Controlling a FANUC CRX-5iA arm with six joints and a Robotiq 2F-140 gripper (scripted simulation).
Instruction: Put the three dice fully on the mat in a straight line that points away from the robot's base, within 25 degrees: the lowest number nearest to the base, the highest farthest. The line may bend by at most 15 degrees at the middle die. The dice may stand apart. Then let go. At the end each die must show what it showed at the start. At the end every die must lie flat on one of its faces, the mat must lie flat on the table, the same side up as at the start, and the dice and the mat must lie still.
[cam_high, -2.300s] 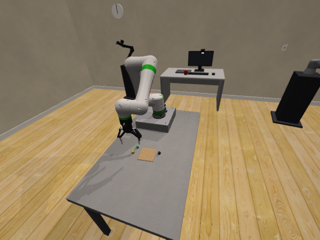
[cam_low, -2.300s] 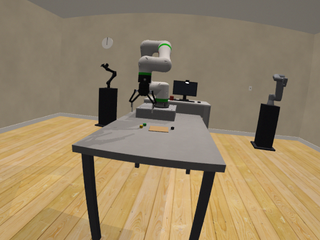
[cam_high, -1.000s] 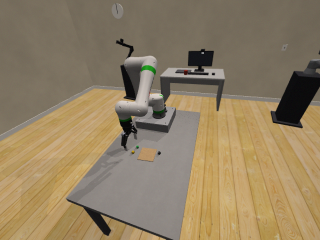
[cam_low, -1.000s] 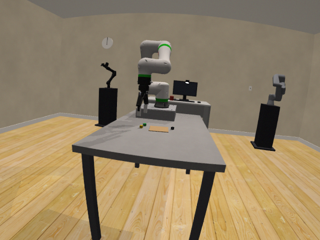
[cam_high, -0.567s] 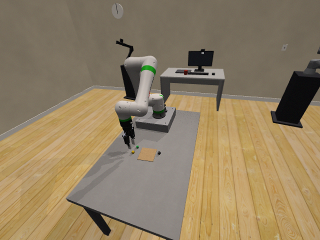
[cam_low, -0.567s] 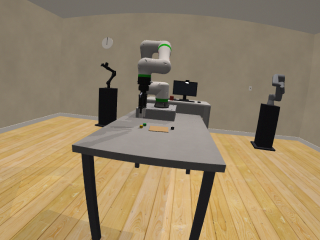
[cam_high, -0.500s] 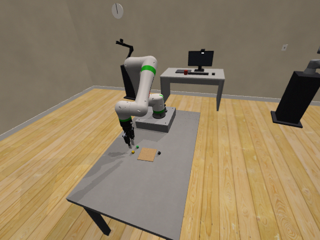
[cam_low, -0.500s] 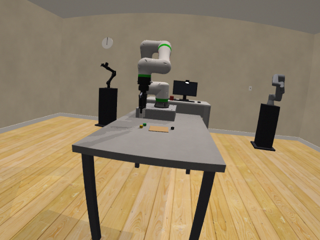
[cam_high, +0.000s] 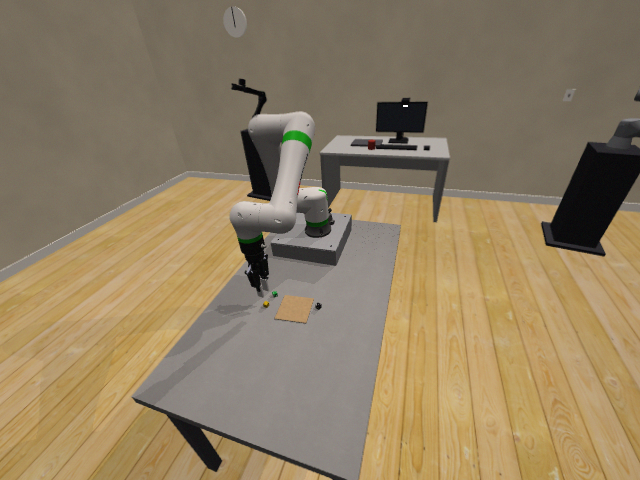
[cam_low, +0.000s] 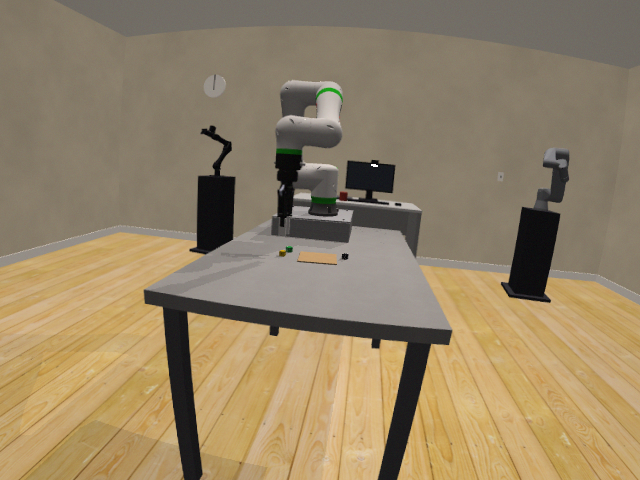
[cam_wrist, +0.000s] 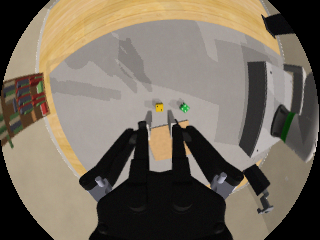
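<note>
Now: the yellow die 10 cm below my hand. From my hand the other things lie so: tan mat: 12 cm to the left, 11 cm below, 4 cm behind; then green die: 10 cm below, 7 cm behind; then black die: 22 cm to the left, 10 cm below, 9 cm behind.
</note>
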